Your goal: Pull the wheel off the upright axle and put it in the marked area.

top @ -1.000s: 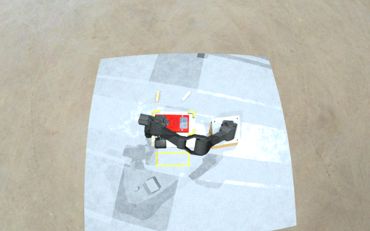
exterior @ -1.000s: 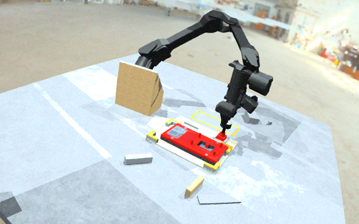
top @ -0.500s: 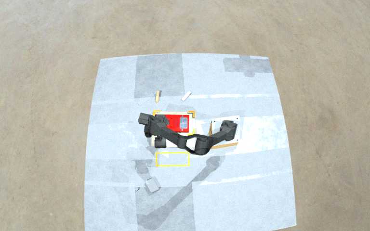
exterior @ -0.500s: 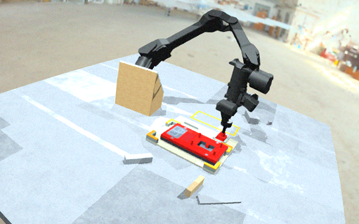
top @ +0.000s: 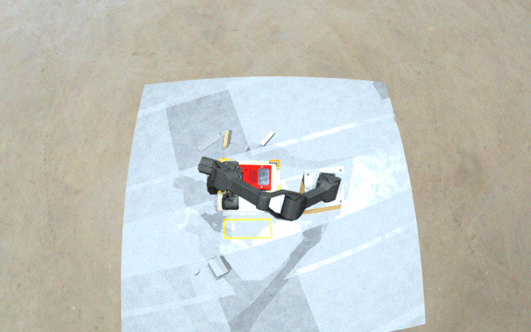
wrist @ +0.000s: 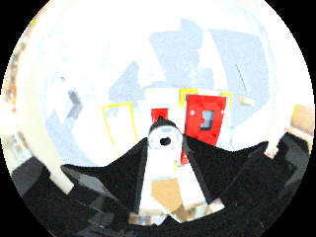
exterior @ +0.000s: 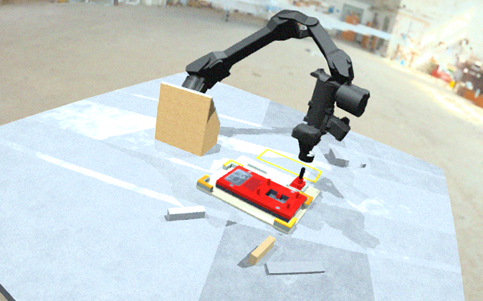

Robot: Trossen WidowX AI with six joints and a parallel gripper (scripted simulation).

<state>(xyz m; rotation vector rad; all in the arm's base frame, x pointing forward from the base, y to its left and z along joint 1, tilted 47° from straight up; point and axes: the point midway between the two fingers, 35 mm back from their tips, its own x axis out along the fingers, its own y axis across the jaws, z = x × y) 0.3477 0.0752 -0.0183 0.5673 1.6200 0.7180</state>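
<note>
Right now my gripper tip is 6 cm above the axle and 1 cm short of it. Round my gripper tip: grey wedge (28 cm to the left, 8 cm below, 5 cm ahead); grey wheel (right at my gripper tip); wooden block (30 cm to the right, 8 cm below, 4 cm ahead).
</note>
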